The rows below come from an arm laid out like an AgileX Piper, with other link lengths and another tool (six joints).
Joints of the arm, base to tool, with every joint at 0 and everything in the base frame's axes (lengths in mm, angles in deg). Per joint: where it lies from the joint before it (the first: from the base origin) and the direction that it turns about. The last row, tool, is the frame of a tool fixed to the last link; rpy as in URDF.
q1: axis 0 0 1 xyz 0 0 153.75
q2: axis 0 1 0 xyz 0 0 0
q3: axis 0 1 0 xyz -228.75 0 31.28
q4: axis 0.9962 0 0.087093 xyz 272.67 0 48.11
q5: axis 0 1 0 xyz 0 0 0
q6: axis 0.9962 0 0.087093 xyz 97.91 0 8.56
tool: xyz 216.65 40 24.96 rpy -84.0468 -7.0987 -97.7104
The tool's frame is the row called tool.
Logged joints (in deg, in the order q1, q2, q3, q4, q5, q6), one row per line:
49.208, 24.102, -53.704, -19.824, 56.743, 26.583
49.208, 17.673, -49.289, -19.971, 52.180, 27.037
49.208, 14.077, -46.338, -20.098, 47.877, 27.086
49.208, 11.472, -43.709, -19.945, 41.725, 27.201
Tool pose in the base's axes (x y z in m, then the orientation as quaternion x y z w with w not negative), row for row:
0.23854, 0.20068, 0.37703, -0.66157, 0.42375, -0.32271, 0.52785
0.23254, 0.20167, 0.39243, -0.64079, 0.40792, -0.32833, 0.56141
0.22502, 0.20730, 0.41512, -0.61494, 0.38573, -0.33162, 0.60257
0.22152, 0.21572, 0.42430, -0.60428, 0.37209, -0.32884, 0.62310
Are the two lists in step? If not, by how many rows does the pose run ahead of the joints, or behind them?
The pose runs 1 row ahead of the joints: the pose in row i belongs to the joints in row i + 1.
